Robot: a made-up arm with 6 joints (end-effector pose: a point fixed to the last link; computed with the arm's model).
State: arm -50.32 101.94 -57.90 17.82 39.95 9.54
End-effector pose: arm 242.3 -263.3 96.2 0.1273 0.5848 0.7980 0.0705
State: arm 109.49 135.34 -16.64 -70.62 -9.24 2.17
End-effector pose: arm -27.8 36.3 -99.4 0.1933 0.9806 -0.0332 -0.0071
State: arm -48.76 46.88 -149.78 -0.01 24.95 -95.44
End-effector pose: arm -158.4 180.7 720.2 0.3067 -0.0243 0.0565 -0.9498
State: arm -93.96 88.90 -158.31 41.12 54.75 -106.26
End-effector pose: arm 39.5 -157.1 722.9 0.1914 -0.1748 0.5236 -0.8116
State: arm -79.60 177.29 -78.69 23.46 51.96 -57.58
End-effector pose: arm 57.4 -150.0 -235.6 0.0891 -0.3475 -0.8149 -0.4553
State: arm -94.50 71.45 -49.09 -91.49 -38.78 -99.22
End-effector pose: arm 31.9 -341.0 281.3 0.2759 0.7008 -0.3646 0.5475
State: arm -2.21 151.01 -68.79 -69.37 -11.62 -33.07
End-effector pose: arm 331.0 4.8 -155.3 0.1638 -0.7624 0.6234 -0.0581
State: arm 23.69 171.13 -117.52 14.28 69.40 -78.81
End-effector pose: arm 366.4 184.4 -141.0 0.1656 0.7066 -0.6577 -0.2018
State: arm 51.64 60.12 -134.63 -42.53 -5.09 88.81
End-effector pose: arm -30.6 -29.6 768.3 0.6531 -0.0326 0.0573 0.7544
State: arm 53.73 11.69 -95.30 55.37 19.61 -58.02
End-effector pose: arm -144.7 -153.5 632.3 0.8872 -0.1749 0.0297 0.4258
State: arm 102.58 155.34 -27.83 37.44 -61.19 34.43
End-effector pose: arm 27.6 105.2 -135.6 0.3038 -0.3323 0.8830 0.1324
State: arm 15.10 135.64 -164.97 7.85 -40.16 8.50
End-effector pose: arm 435.6 109.0 577.1 0.9583 0.0430 0.1374 0.2471
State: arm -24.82 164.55 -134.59 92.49 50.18 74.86
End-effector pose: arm 550.8 -175.6 53.2 0.1769 -0.7736 -0.1466 -0.5905
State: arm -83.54 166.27 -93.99 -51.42 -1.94 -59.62
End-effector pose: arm 48.1 -403.4 -188.9 0.0134 0.2350 -0.9495 0.2072
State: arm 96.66 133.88 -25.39 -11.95 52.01 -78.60
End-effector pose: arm 10.1 45.3 -60.8 0.5260 0.8398 0.0636 0.1184
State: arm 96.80 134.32 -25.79 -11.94 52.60 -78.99
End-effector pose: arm 10.0 45.8 -61.1 0.5307 0.8365 0.0673 0.1184
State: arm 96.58 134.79 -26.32 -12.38 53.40 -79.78
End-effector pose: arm 10.8 46.9 -61.6 0.5366 0.8324 0.0749 0.1164
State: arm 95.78 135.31 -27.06 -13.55 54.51 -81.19
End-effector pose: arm 13.0 49.1 -62.1 0.5438 0.8270 0.0886 0.1115
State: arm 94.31 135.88 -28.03 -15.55 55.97 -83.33
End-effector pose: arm 16.9 52.6 -62.7 0.5526 0.8198 0.1090 0.1031
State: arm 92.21 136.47 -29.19 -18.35 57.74 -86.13
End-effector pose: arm 22.7 57.0 -63.3 0.5623 0.8106 0.1353 0.0916
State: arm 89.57 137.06 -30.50 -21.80 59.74 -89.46
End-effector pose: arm 30.5 62.2 -64.0 0.5723 0.7993 0.1659 0.0777
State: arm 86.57 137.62 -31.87 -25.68 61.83 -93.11
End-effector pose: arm 39.9 67.6 -64.7 0.5816 0.7864 0.1983 0.0627
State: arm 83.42 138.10 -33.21 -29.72 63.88 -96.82
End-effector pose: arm 50.3 72.6 -65.1 0.5898 0.7726 0.2301 0.0479
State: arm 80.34 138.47 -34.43 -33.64 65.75 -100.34
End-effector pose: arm 61.1 77.0 -65.4 0.5964 0.7589 0.2592 0.0344
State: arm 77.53 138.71 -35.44 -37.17 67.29 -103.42
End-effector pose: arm 71.2 80.4 -65.6 0.6011 0.7468 0.2836 0.0229
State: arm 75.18 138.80 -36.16 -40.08 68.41 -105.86
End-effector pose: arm 79.8 82.6 -65.4 0.6040 0.7373 0.3023 0.0140
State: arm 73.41 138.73 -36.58 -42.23 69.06 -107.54
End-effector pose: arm 86.3 83.9 -65.2 0.6047 0.7314 0.3150 0.0082
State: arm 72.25 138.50 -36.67 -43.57 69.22 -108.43
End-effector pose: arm 90.3 84.3 -64.8 0.6034 0.7296 0.3218 0.0051
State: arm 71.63 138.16 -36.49 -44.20 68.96 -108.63
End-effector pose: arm 92.0 84.0 -64.4 0.6005 0.7312 0.3237 0.0043
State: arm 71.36 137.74 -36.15 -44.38 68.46 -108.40
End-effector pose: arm 92.4 83.4 -64.0 0.5965 0.7350 0.3224 0.0049
